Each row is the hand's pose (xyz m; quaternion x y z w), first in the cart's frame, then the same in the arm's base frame.
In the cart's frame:
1: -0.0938 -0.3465 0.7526 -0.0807 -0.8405 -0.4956 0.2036
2: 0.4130 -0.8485 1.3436 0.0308 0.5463 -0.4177 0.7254
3: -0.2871 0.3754 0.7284 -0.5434 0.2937 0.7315 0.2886
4: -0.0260 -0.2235 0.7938 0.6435 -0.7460 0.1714 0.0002
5: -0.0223 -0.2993 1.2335 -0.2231 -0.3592 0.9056 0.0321
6: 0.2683 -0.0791 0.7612 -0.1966 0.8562 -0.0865 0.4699
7: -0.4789 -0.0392 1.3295 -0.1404 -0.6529 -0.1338 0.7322
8: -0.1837 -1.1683 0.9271 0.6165 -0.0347 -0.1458 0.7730
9: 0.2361 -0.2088 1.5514 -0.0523 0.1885 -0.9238 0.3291
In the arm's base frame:
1: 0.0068 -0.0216 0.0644 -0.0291 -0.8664 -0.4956 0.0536
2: 0.2744 -0.5269 0.7932 0.1012 0.4185 -0.4363 0.7901
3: -0.1247 0.7080 -0.0328 -0.6469 0.2709 0.6242 0.3442
4: 0.0660 0.0992 0.1222 -0.5867 0.7525 -0.2810 0.1026
5: -0.0709 0.0399 0.5427 0.3732 0.3400 -0.8632 0.0017
6: 0.3643 0.2266 0.1798 -0.1626 0.7758 -0.1422 0.5928
7: -0.5179 0.3270 0.4870 -0.1471 -0.7572 -0.1658 0.6144
8: -0.1830 -0.8304 0.2184 0.6192 -0.1755 -0.0690 0.7623
9: 0.0817 0.1286 0.9233 0.0940 0.1225 -0.9323 0.3270

